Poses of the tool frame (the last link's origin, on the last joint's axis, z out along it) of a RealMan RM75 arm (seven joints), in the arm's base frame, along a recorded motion.
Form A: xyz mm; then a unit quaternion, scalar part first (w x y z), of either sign.
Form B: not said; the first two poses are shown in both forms.
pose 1, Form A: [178.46, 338.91, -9.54, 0.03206, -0.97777, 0.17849, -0.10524]
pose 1, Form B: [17.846, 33.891, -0.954, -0.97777, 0.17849, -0.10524, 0.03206]
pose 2, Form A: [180.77, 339.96, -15.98, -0.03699, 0.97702, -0.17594, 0.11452]
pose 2, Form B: [18.077, 33.996, -1.598, -0.97702, 0.17594, -0.11452, 0.03699]
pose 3, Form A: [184.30, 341.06, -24.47, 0.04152, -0.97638, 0.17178, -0.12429]
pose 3, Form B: [18.430, 34.106, -2.447, -0.97638, 0.17178, -0.12429, 0.04152]
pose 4, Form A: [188.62, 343.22, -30.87, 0.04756, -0.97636, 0.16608, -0.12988]
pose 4, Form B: [18.862, 34.322, -3.087, -0.97636, 0.16608, -0.12988, 0.04756]
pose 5, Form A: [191.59, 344.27, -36.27, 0.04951, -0.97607, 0.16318, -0.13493]
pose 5, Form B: [19.159, 34.427, -3.627, -0.97607, 0.16318, -0.13493, 0.04951]
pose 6, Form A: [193.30, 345.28, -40.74, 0.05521, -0.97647, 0.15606, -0.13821]
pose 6, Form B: [19.330, 34.528, -4.074, -0.97647, 0.15606, -0.13821, 0.05521]
